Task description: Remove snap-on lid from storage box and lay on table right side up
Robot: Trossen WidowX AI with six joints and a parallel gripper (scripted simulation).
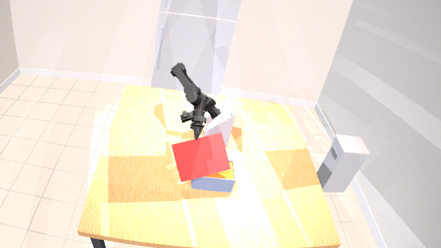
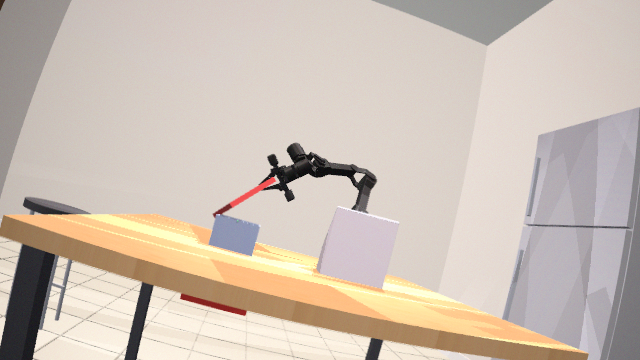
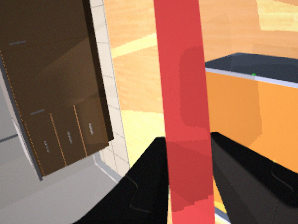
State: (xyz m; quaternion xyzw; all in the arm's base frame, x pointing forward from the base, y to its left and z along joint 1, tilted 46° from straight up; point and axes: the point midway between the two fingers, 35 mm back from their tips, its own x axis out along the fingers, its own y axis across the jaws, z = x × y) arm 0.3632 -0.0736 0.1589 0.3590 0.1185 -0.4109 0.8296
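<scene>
The lid lies 60 mm below my gripper tip, 60 mm ahead of it and 30 mm to the left of it. The rest, counted from my gripper tip: storage box: 180 mm below, 110 mm to the left, 50 mm ahead.
</scene>
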